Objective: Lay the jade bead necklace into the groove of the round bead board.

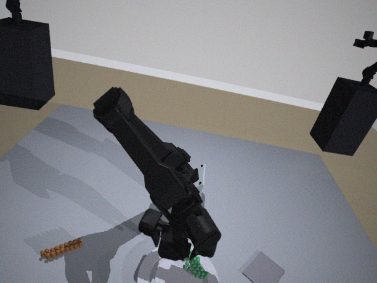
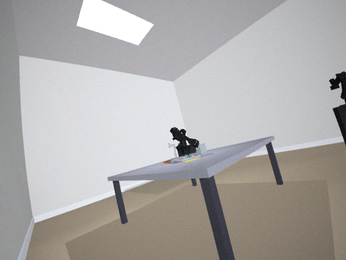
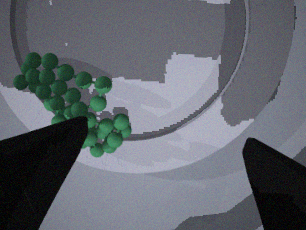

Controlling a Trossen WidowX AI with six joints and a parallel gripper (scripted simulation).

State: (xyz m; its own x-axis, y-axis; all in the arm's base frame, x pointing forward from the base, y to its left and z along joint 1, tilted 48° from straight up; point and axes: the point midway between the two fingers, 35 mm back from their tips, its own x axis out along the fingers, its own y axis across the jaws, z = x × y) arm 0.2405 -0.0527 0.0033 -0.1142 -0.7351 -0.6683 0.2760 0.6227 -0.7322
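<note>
My gripper tip is now 6 cm short of the round bead board, 2 cm to the right of it and 2 cm above it. From my gripper tip the other things lie so: yellow strip 26 cm ahead, 24 cm to the left, 3 cm below; flat grey square 1 cm ahead, 25 cm to the left, 3 cm below.
</note>
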